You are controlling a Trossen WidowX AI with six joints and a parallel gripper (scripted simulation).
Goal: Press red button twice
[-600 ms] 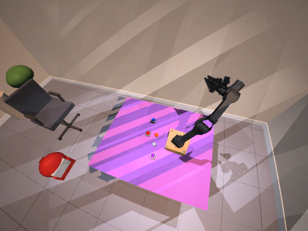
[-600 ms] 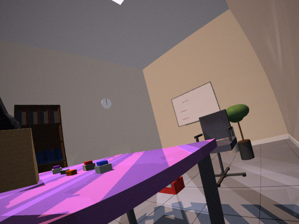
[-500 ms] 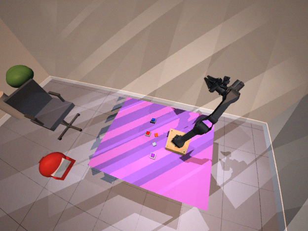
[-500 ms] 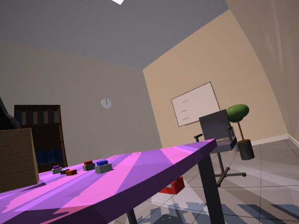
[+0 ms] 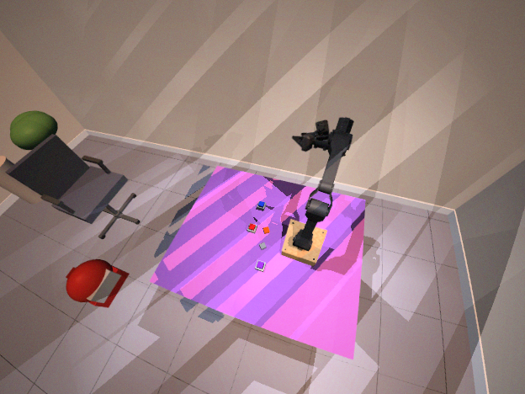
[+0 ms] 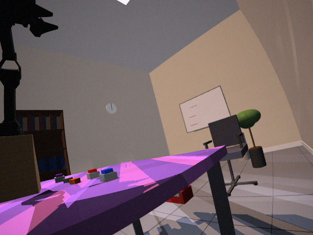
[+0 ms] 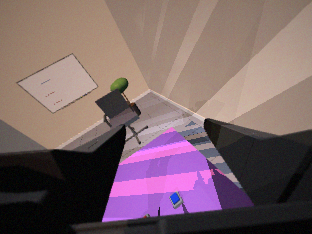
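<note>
Now: the red button 51 cm below my gripper tip, 28 cm to the left of it and 12 cm ahead of it. Round my gripper tip: blue button 51 cm below, 15 cm ahead, 11 cm to the left; orange block 54 cm below, 25 cm to the left, 4 cm ahead; purple button 51 cm below, 46 cm to the left, 2 cm behind.
</note>
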